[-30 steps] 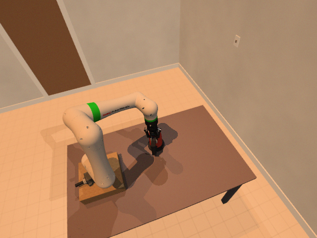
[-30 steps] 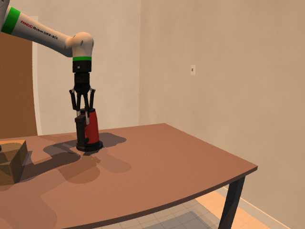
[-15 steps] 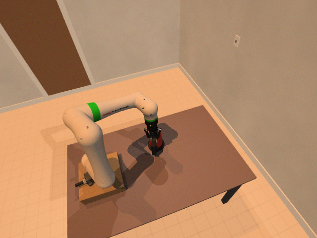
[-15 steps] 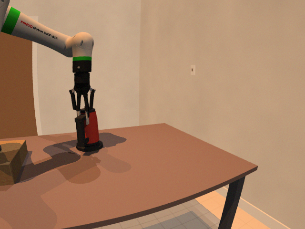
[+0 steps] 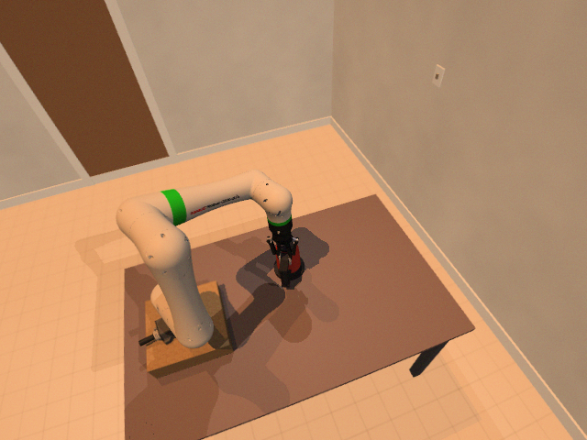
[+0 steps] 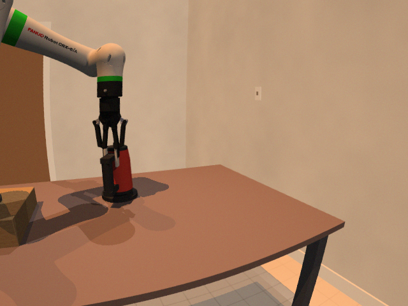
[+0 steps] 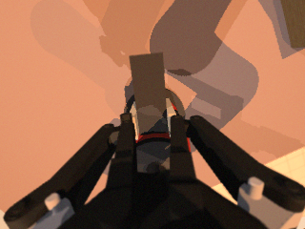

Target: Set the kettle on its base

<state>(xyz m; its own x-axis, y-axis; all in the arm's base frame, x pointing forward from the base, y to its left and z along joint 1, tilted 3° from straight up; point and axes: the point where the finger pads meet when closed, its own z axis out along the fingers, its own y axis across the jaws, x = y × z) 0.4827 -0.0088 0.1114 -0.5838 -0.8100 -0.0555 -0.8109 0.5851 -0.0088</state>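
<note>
Now: the red kettle 20 mm ahead of my hand, 20 mm to the left of it and 50 mm below it. From my hand the other things lie so: round black base 40 mm ahead, 50 mm to the left, 160 mm below.
</note>
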